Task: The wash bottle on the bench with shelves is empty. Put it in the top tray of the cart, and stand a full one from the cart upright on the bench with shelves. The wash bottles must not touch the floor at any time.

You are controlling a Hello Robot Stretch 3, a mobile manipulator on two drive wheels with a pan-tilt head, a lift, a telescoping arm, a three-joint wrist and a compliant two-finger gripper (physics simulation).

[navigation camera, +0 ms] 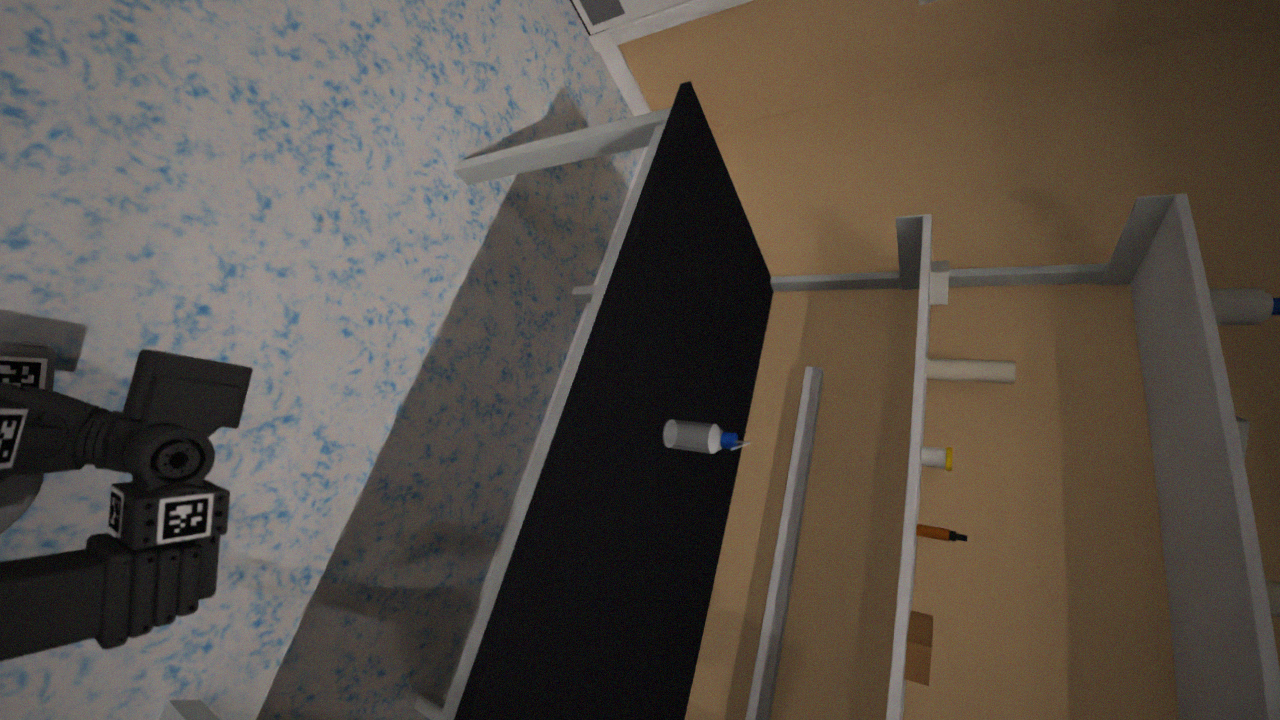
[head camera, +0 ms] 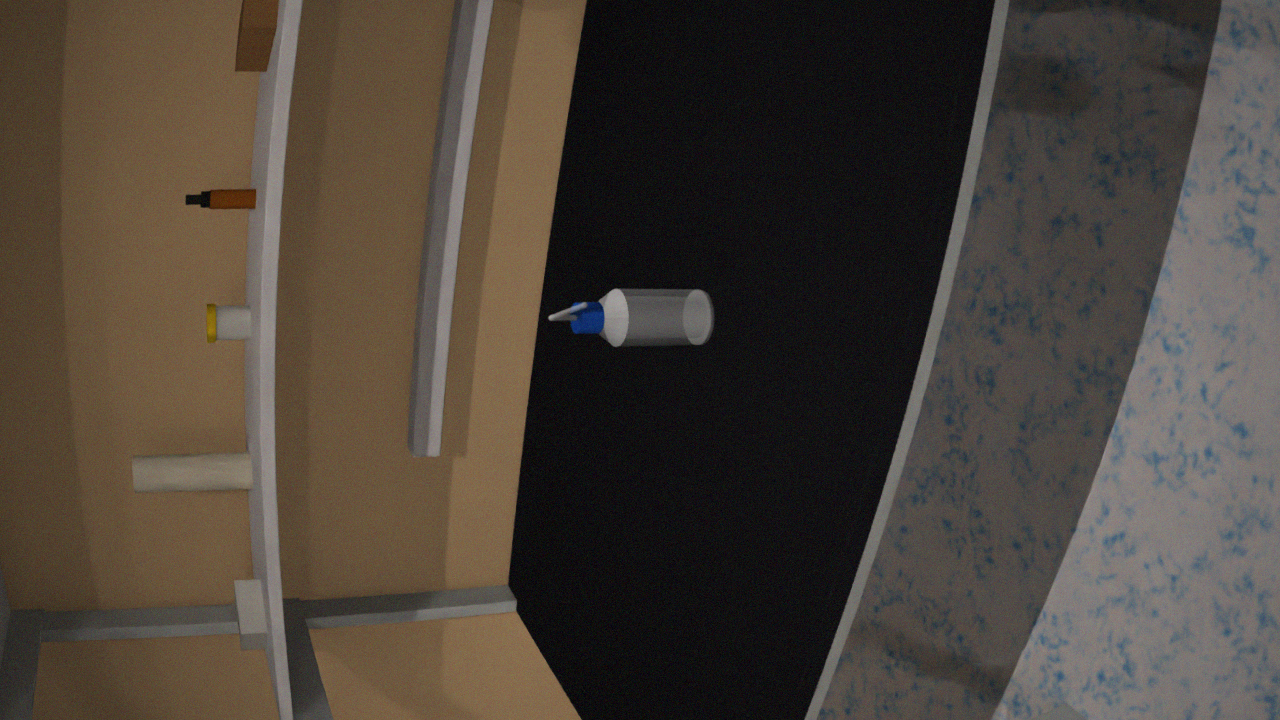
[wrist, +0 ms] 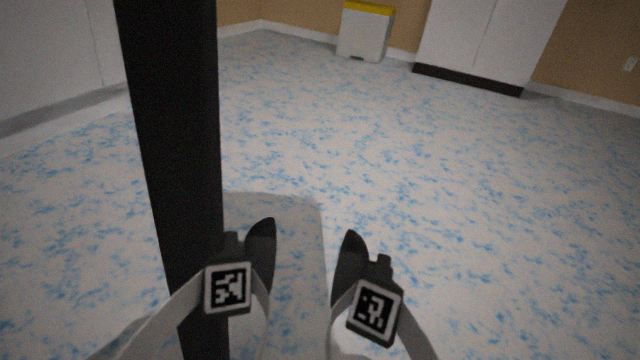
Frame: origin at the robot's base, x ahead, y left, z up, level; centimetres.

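Seen in the pictures: gripper, fingertip midpoint: (wrist: 306,250).
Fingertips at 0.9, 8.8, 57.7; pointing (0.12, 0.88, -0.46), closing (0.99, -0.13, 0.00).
Observation:
Offsets run from my fingertips to a thing's top centre, as dx, dy, dz. "spot": to the spot under its first point.
The empty wash bottle {-5.3, -103.0, +35.9} (head camera: 657,317) (navigation camera: 693,436), clear with a blue cap and a pale spout, stands upright on the black top of the bench with shelves (head camera: 760,223) (navigation camera: 662,295). The head and navigation pictures are turned on their side. My gripper (wrist: 306,250) is open, with bare floor showing between its fingertips in the wrist view; it is away from the bottle. Part of the wrist and gripper body shows at the left of the navigation view, beyond the bench's front edge. The cart and its full bottles do not show in the head, navigation or wrist views.
Above the bench top run a low rail (head camera: 447,241) (navigation camera: 787,537) and a shelf {spot: -2.0, -121.0, +63.6} (head camera: 264,358) (navigation camera: 916,447) with a beige roll {+13.2, -149.4, +82.0} (head camera: 192,471) (navigation camera: 971,369), a yellow-capped jar {-6.9, -139.3, +70.2} (head camera: 232,322) (navigation camera: 935,457) and an orange bottle {-21.7, -131.4, +73.4} (head camera: 232,198) (navigation camera: 935,531). A yellow-topped bin (wrist: 365,35) stands by the far wall.

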